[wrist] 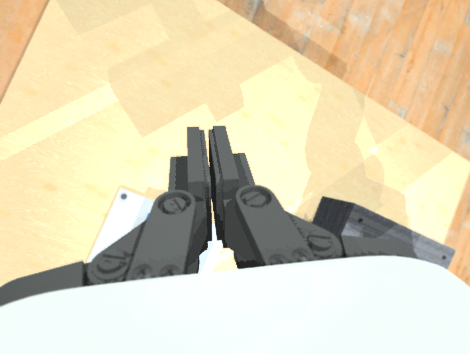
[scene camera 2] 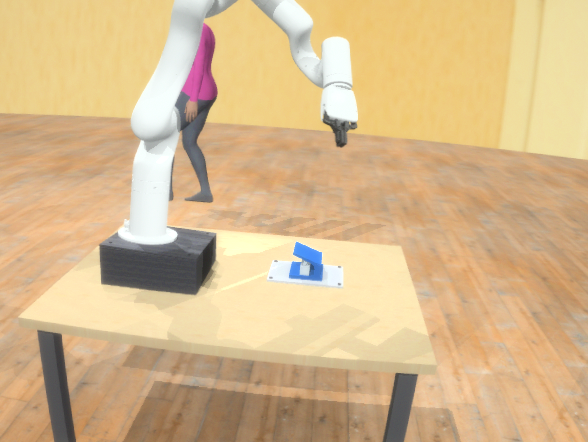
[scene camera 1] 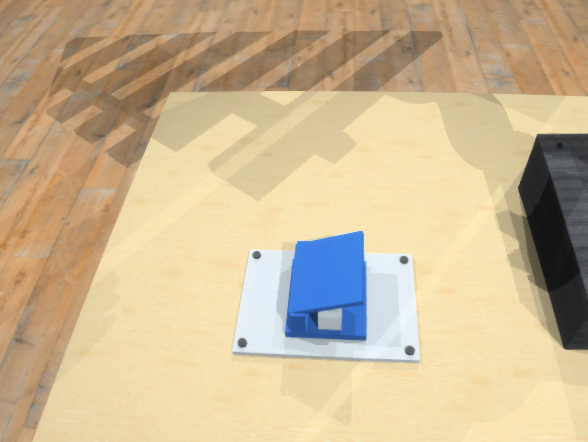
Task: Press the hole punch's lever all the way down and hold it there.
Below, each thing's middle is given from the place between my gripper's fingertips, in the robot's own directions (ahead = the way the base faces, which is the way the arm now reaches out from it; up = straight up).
Right now my hand is 39 cm above the blue lever (scene camera 1: pixel 328 274), 18 cm to the right of it and 5 cm past it. The rest, counted from my hand: white plate (scene camera 1: pixel 392 335): 45 cm below, 18 cm to the left, 5 cm behind.
